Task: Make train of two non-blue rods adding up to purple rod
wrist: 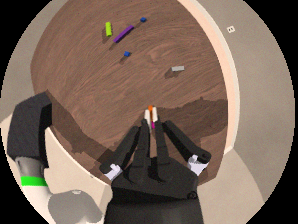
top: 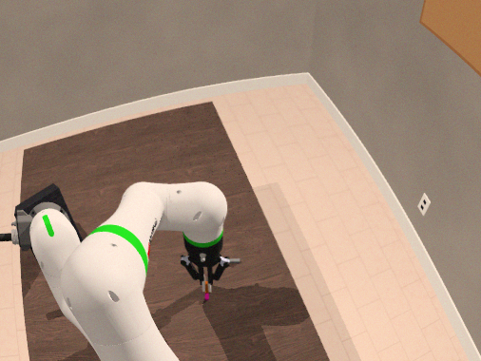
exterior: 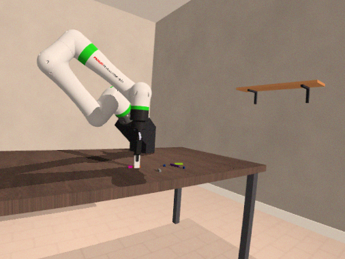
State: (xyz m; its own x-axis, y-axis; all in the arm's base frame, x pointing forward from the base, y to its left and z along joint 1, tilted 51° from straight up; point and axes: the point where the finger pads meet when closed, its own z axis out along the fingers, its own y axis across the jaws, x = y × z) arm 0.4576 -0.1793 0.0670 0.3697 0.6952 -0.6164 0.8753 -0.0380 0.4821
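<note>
Right now the orange rod is 3 cm below my hand. From my hand the other things lie so: magenta rod (1 cm behind, 3 cm to the right, 3 cm below); purple rod (6 cm ahead, 21 cm to the left, 3 cm below); grey rod (11 cm ahead, 6 cm to the left, 3 cm below).
</note>
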